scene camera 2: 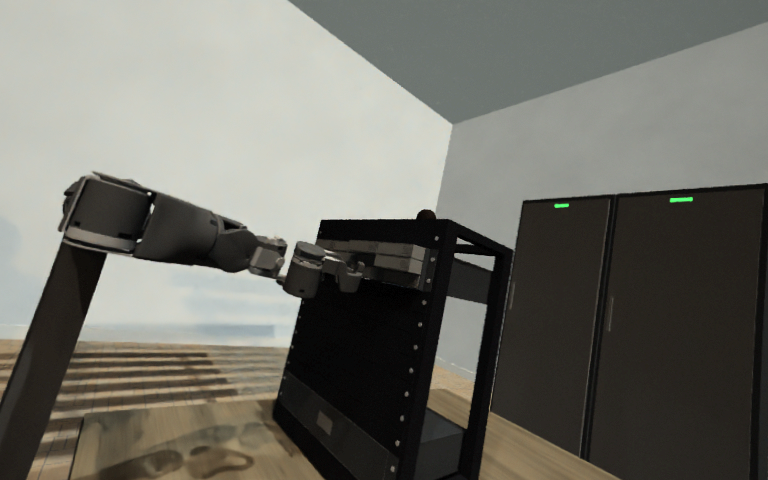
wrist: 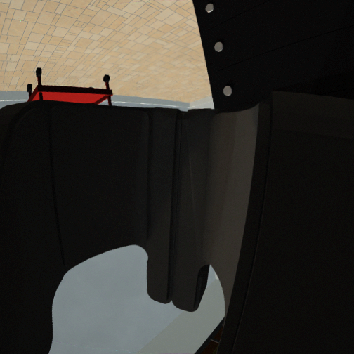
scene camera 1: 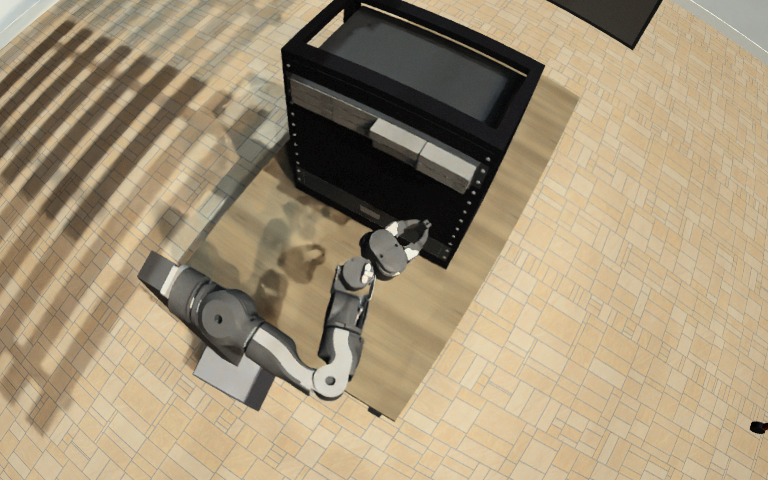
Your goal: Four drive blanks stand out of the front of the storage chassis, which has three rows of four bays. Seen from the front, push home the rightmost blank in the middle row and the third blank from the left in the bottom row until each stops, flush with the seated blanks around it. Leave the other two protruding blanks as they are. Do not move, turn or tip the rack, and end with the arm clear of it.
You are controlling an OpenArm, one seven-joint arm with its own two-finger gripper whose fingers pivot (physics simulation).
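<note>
The storage chassis (scene camera 2: pixel 424 273) sits high in the black rack (scene camera 1: pixel 390 84) (scene camera 2: pixel 444 316). In the top row, the third blank (scene camera 1: pixel 398 137) and the rightmost blank (scene camera 1: pixel 447 165) (scene camera 2: pixel 410 249) stand out. Below the latter, the middle row's rightmost blank (scene camera 2: pixel 400 262) also appears to stand out. The bottom row's third blank is too dark and partly covered to judge. My gripper (scene camera 1: pixel 426 224) (scene camera 2: pixel 360 266) (wrist: pixel 189 210) is shut and empty, its two fingers side by side. It hangs in front of the chassis, apart from the blanks in scene camera 1, and overlaps the lower rows in scene camera 2.
The arm reaches in from the front left, from a dark mount (scene camera 2: pixel 62 316). The rack stands on a wooden surface (scene camera 1: pixel 430 316). The rack's screw-studded right post shows in the wrist view, with a red cart (wrist: pixel 75 97) beyond. Dark cabinets (scene camera 2: pixel 685 339) stand behind.
</note>
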